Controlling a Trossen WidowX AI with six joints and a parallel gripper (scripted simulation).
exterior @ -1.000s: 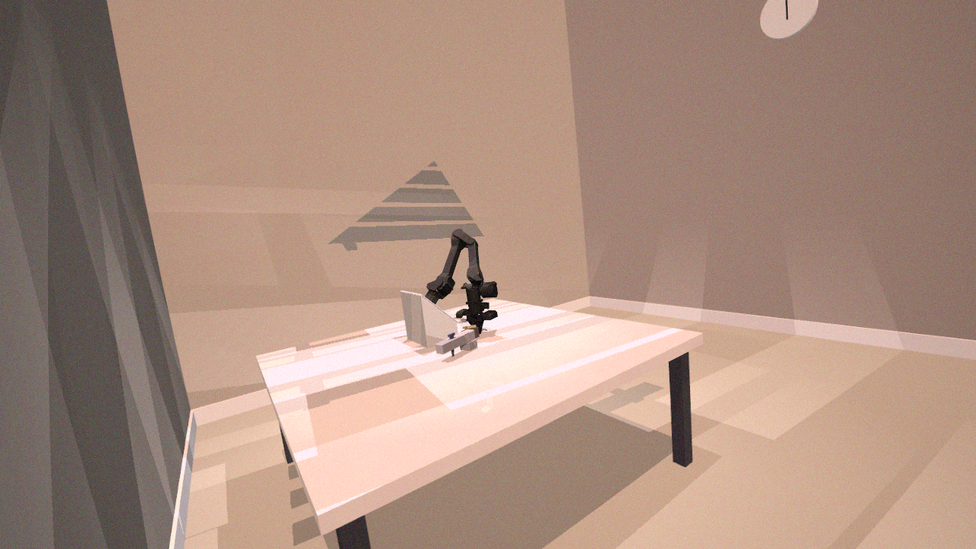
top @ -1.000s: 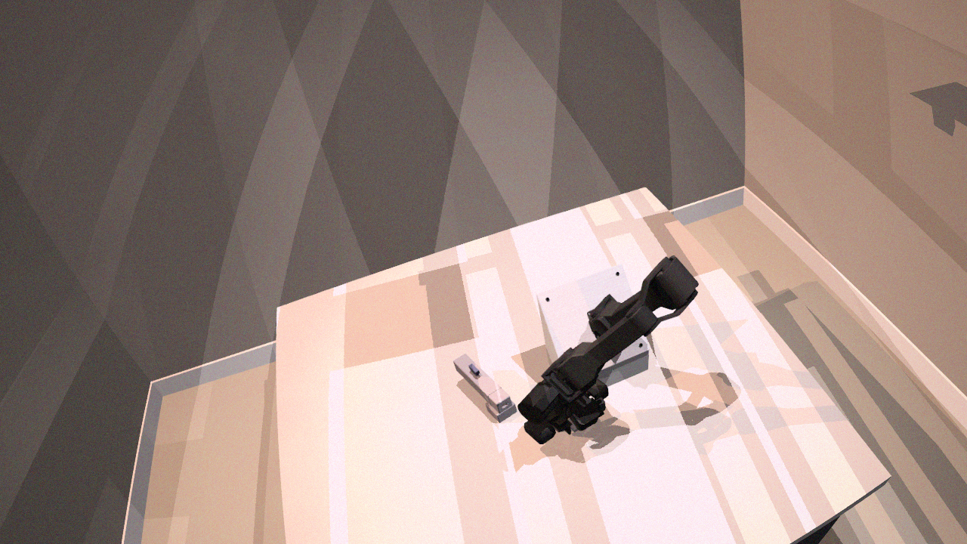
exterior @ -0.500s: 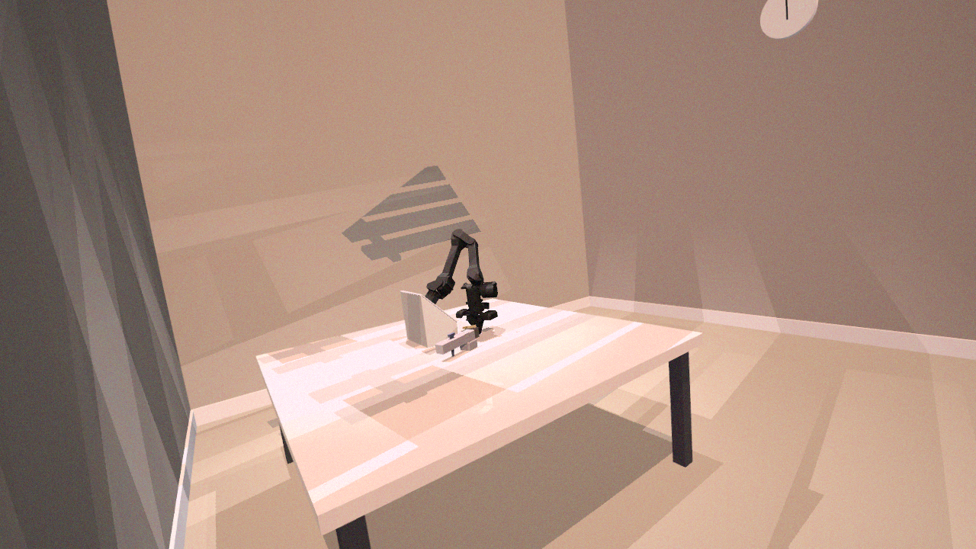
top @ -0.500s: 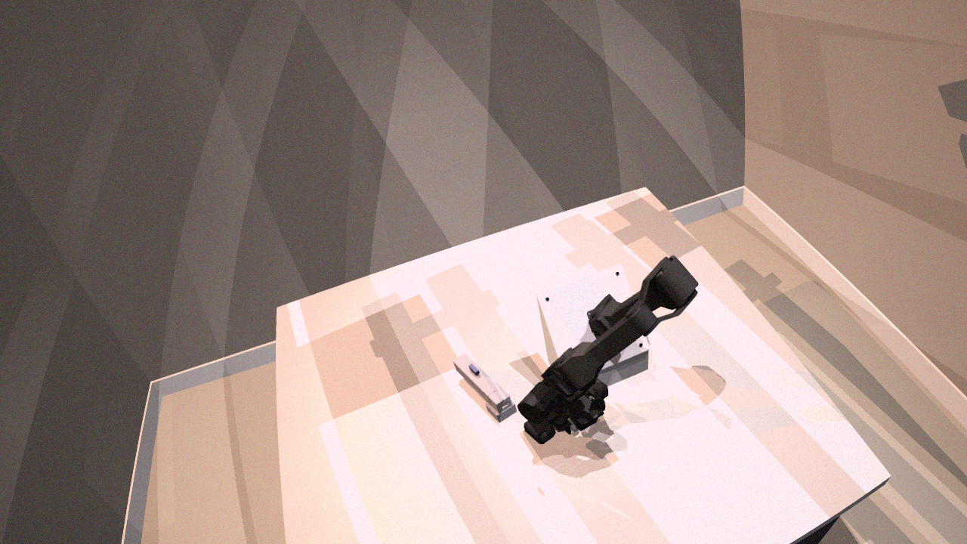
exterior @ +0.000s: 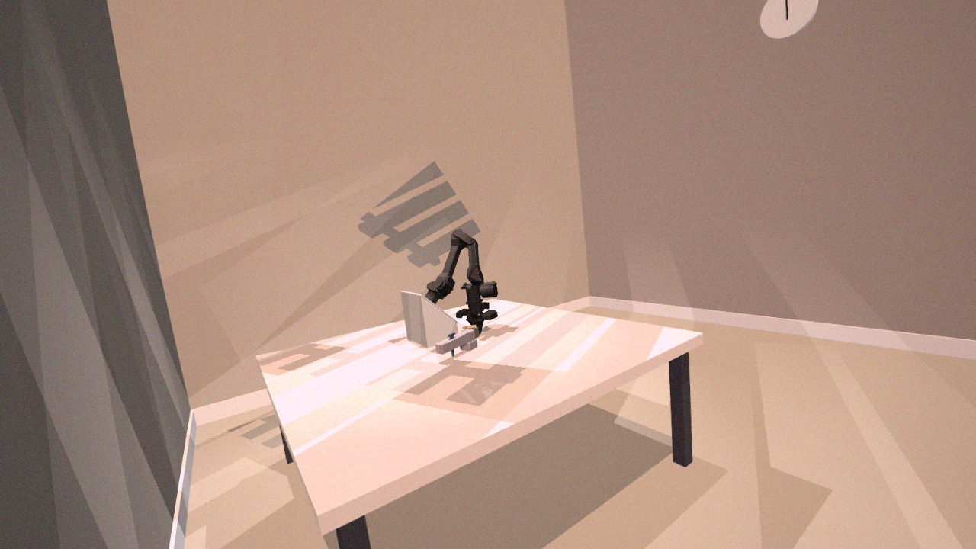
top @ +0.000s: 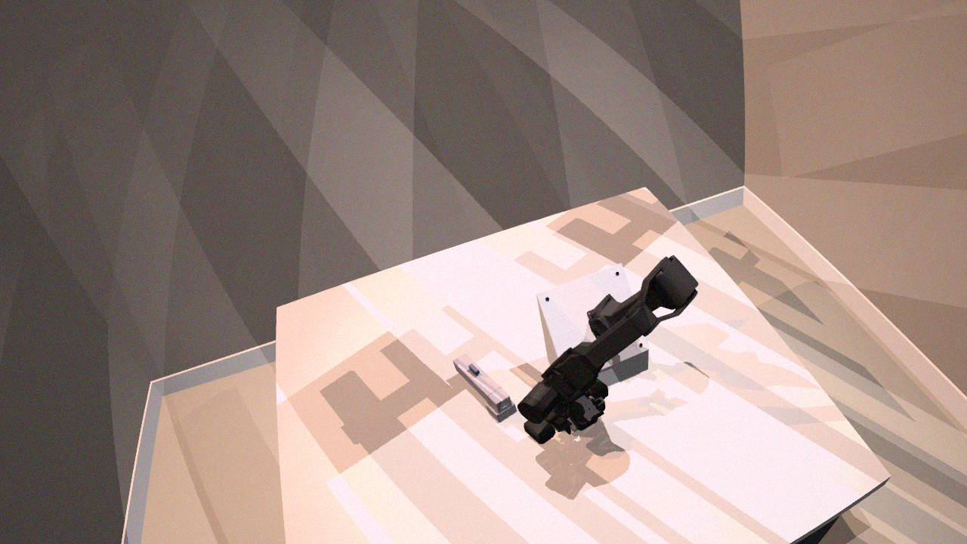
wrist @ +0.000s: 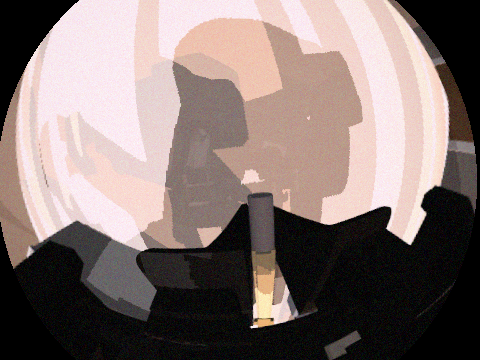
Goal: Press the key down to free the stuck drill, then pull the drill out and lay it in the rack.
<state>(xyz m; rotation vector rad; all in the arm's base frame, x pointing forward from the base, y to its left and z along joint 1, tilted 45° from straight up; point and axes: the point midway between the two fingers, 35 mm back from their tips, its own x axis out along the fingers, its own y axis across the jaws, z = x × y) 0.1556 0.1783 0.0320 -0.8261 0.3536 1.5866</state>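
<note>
Right now my gripper tip is 1 cm short of the drill, 4 cm to the left of it and 4 cm below it. From my gripper tip the other things lie so: blue key (14 cm ahead, 22 cm to the right, 5 cm above); then grey sleeve fixture (14 cm ahead, 19 cm to the right, 4 cm above).
</note>
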